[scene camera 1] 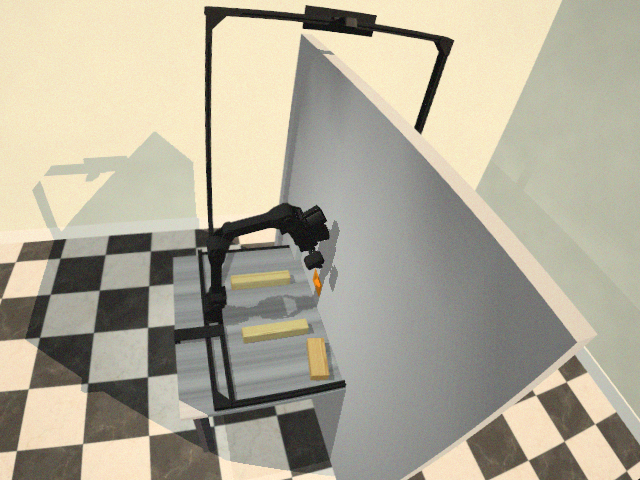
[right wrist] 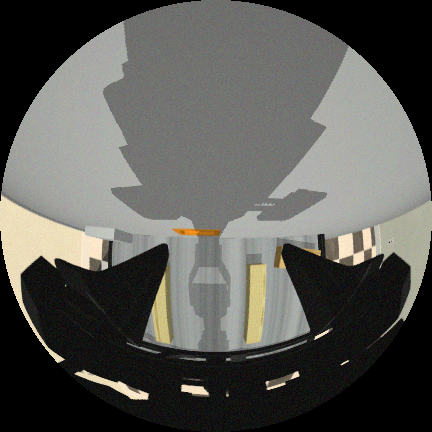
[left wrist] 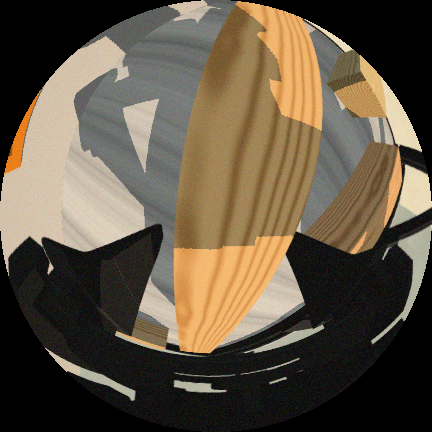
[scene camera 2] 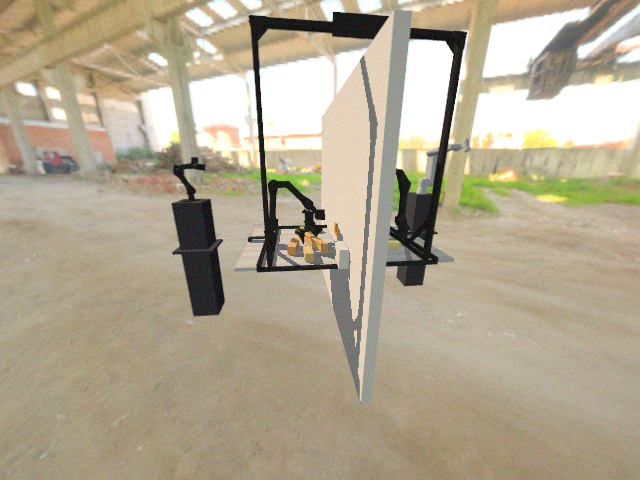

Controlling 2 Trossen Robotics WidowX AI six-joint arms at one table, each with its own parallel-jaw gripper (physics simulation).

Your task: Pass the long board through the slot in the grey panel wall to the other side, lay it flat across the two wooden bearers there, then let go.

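Frame: origin at the left arm's base, x right, y ahead, z up, level; metres.
Seen in the pictures: left gripper, fingertip midpoint: (left wrist: 224,232) (scene camera 2: 309,242); right gripper, fingertip midpoint: (right wrist: 227,250); right arm's base, origin of the base link: (scene camera 1: 212,316) (right wrist: 215,361) (scene camera 2: 401,237).
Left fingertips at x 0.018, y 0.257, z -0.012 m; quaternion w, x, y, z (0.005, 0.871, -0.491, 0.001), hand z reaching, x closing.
Offsets run from my left fingertips to a thing's middle. "spot": to the spot under its first point.
The long board @(dx +0.021, dy +0.017, dz +0.022 m) (left wrist: 245,165) (scene camera 2: 316,242) lies on the near-side table in the left wrist view. My left gripper (left wrist: 224,232) (scene camera 2: 305,233) is open above it, with the board showing between its fingers. The grey panel wall (scene camera 1: 413,258) (scene camera 2: 346,134) (right wrist: 60,150) stands upright across the table; its orange-rimmed slot @(spot: dx +0.039, dy +0.217, dz +0.071 m) (scene camera 1: 317,283) (scene camera 2: 336,228) (right wrist: 197,232) is low down. Beyond it, two pale wooden bearers @(dx +0.138, dy +0.438, dz +0.015 m) (scene camera 1: 260,279) @(dx -0.125, dy +0.428, dz +0.015 m) (right wrist: 255,302) lie apart, the second bearer @(spot: dx -0.138, dy +0.432, dz +0.037 m) (scene camera 1: 275,330) being nearer scene camera 1. My right gripper (right wrist: 227,250) (scene camera 1: 313,260) is open and empty, above the slot, close to the panel.
A wooden block @(dx -0.272, dy +0.299, dz +0.011 m) (scene camera 1: 317,359) lies beside the panel on the bearers' side. On the board's side, a block @(dx +0.109, dy -0.103, dz +0.017 m) (left wrist: 357,200) (scene camera 2: 293,246), a squarer-ended one (left wrist: 362,90) and a partly hidden one @(dx -0.267, dy +0.028, dz +0.015 m) (left wrist: 152,330) lie around the board. A black frame (scene camera 1: 208,129) (scene camera 2: 260,129) surrounds the table.
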